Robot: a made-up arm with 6 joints. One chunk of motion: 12 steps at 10 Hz.
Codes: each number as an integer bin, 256 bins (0 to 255) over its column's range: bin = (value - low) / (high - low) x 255, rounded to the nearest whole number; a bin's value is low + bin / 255 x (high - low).
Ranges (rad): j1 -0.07..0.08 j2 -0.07..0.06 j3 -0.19..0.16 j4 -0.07..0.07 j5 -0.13..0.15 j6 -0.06..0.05
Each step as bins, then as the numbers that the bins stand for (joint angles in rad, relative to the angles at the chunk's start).
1 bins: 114 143 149 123 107 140
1 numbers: -0.0029 0.0029 0.0145 -0.0025 -0.0125 0.0004
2 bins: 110 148 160 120 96 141
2 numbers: -0.0053 0.0055 0.0296 -0.0041 -0.0246 0.0008
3 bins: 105 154 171 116 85 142
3 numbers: -0.0082 0.0085 0.0447 -0.0063 -0.0367 0.0013
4 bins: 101 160 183 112 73 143
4 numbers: -0.0106 0.0116 0.0612 -0.0085 -0.0498 0.0017
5 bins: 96 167 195 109 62 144
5 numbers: -0.0135 0.0151 0.0776 -0.0102 -0.0619 0.0021
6 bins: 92 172 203 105 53 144
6 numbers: -0.0159 0.0177 0.0886 -0.0124 -0.0718 0.0021
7 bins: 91 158 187 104 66 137
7 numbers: -0.0165 0.0105 0.0667 -0.0129 -0.0575 -0.0009
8 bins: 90 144 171 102 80 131
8 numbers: -0.0171 0.0034 0.0447 -0.0140 -0.0422 -0.0035
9 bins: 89 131 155 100 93 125
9 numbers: -0.0176 -0.0032 0.0227 -0.0151 -0.0279 -0.0061
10 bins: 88 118 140 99 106 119
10 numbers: -0.0182 -0.0098 0.0022 -0.0156 -0.0136 -0.0087
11 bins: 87 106 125 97 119 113
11 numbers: -0.0188 -0.0160 -0.0184 -0.0167 0.0007 -0.0113
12 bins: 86 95 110 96 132 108
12 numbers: -0.0194 -0.0216 -0.0390 -0.0173 0.0149 -0.0134
